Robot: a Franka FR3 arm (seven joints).
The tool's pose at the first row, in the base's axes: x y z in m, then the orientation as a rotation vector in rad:
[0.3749, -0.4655, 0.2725, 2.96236, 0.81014, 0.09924]
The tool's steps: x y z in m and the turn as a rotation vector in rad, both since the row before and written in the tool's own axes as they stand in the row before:
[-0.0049, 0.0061, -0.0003, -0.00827, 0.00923, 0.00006]
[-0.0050, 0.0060, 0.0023, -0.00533, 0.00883, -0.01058]
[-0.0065, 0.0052, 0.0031, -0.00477, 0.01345, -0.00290]
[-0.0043, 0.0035, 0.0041, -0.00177, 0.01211, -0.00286]
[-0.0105, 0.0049, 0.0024, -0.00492, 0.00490, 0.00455]
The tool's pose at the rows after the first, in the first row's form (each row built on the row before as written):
[0.3738, -0.4732, 0.2731, 2.95639, 0.80873, 0.11606]
[0.3727, -0.4810, 0.2711, 2.94831, 0.82373, 0.13053]
[0.3701, -0.4890, 0.2681, 2.94489, 0.82819, 0.15209]
[0.3687, -0.4944, 0.2641, 2.94391, 0.83335, 0.17055]
[0.3627, -0.5042, 0.2613, 2.94224, 0.82572, 0.17991]

